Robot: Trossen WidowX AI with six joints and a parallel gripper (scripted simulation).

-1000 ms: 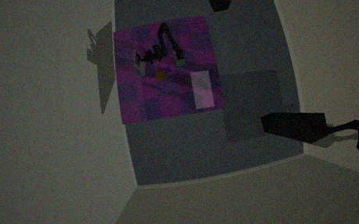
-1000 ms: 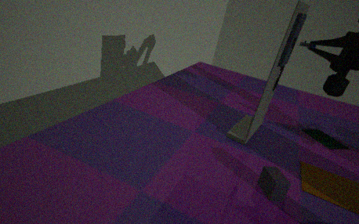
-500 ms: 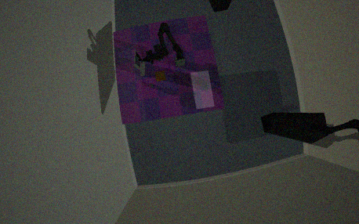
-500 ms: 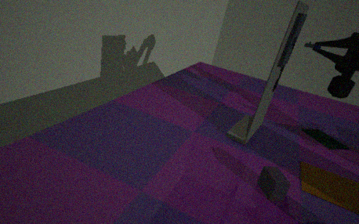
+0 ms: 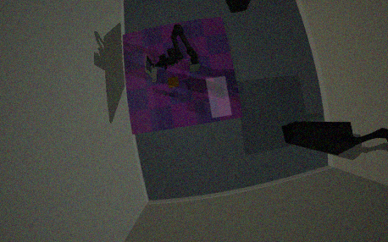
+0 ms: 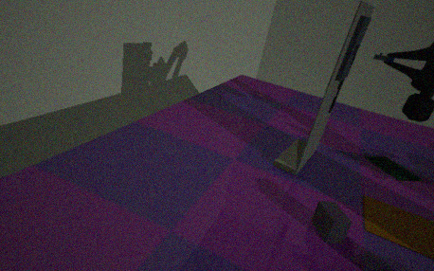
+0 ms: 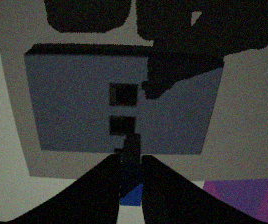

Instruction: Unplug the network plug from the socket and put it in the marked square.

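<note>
Right now my gripper tip is 260 mm above the orange marked square, 120 mm to the right of it and 100 mm past it. Also, from my gripper tip: small grey block 240 mm below, 210 mm to the left, 30 mm ahead; then upright grey panel 100 mm below, 70 mm ahead, 20 mm to the right; then dark flat patch 260 mm below, 150 mm behind, 130 mm to the right.
</note>
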